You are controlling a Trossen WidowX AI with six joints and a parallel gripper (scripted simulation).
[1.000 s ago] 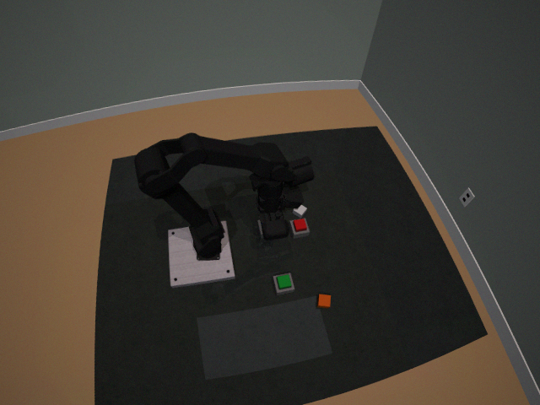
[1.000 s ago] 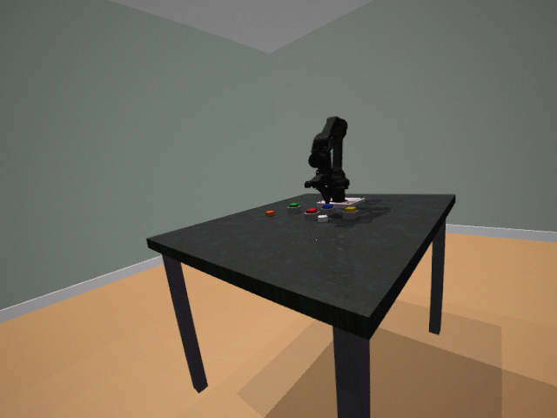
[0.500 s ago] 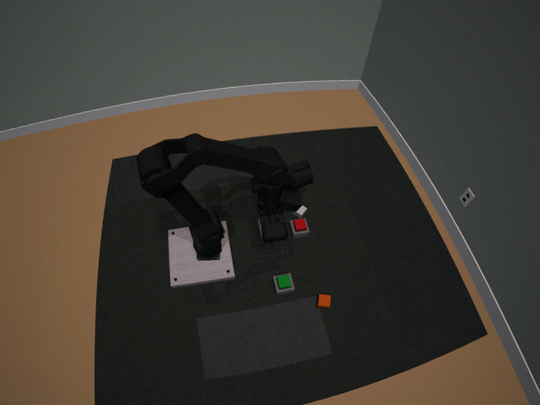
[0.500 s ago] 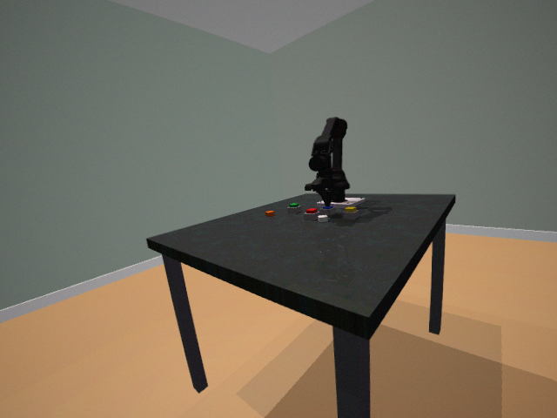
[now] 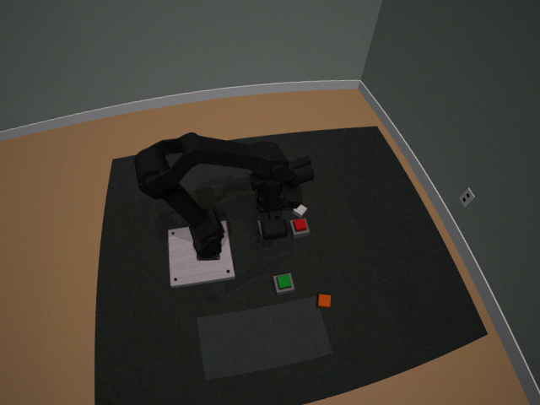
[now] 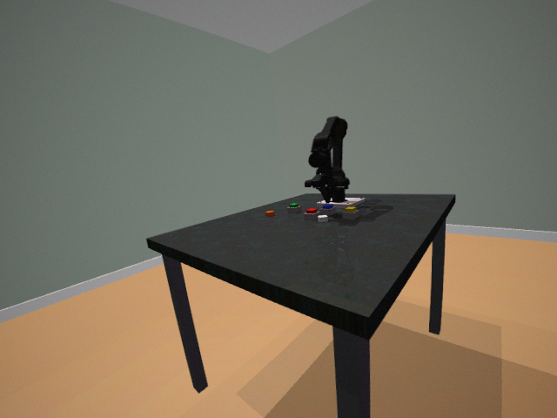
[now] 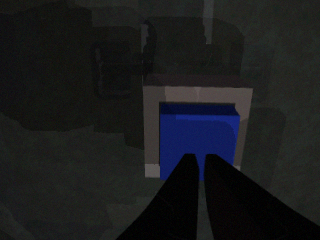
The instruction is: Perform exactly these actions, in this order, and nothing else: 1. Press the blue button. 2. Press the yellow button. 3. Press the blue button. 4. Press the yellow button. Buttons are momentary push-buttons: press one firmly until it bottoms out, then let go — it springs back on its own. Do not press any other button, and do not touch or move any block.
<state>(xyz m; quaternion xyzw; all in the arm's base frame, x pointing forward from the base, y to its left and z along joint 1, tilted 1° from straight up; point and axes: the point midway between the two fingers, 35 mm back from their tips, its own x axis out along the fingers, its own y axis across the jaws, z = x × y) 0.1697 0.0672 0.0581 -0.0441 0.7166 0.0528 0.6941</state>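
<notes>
The blue button is 20 mm below my gripper tip. The rest, counted from my gripper tip: yellow button (20 mm ahead, 120 mm to the left, 10 mm below); red button (100 mm ahead, 10 mm to the right, 10 mm below); white block (110 mm ahead, 60 mm to the left, 40 mm below).
</notes>
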